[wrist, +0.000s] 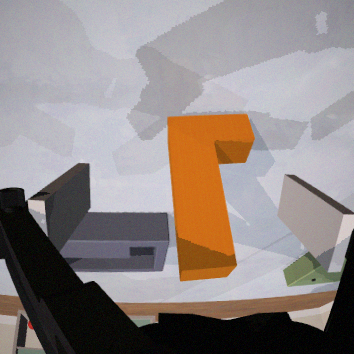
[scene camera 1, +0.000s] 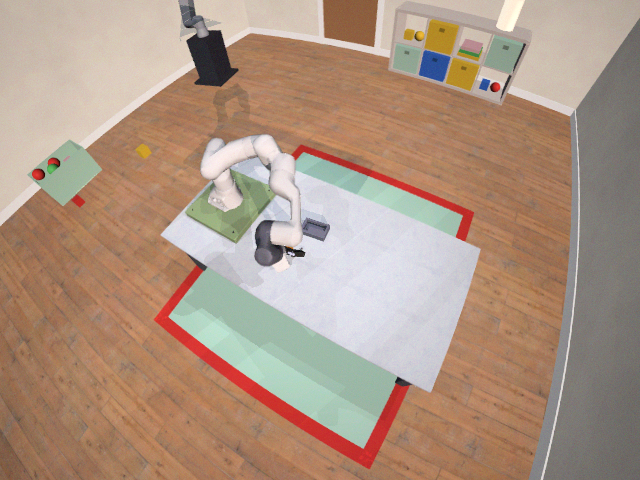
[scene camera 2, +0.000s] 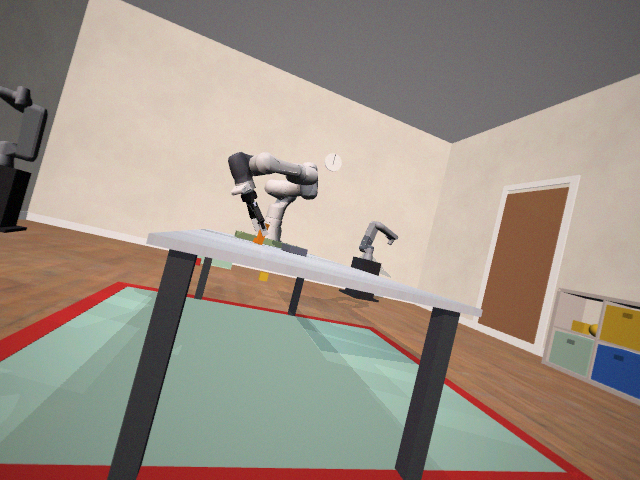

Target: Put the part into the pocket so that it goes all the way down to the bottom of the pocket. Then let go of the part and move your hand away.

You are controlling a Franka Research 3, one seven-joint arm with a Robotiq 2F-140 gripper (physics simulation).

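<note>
An orange L-shaped part (scene camera 1: pixel 289 248) (scene camera 2: pixel 258 238) (wrist: pixel 195 185) is outside the pocket, on or just above the table. Its long leg runs toward the gripper in the wrist view, with the short leg at the far end. The dark grey block with the pocket (scene camera 1: pixel 313 236) (scene camera 2: pixel 294 249) (wrist: pixel 120 225) stands on the table beside the part, apart from it. My gripper (scene camera 1: pixel 293 252) (scene camera 2: pixel 262 229) (wrist: pixel 187 190) is open, with a wide pad on each side of the part and a gap on both sides. The pocket's floor is mostly hidden in the wrist view.
The pale table (scene camera 1: pixel 382 279) (scene camera 2: pixel 361 281) carries the arm's green base plate (scene camera 1: pixel 235 229) (scene camera 2: pixel 248 235) (wrist: pixel 300 270) behind the gripper. A cube shelf (scene camera 1: pixel 393 38), a second arm's black stand (scene camera 1: pixel 209 57) and a yellow block (scene camera 1: pixel 143 150) are away from the table.
</note>
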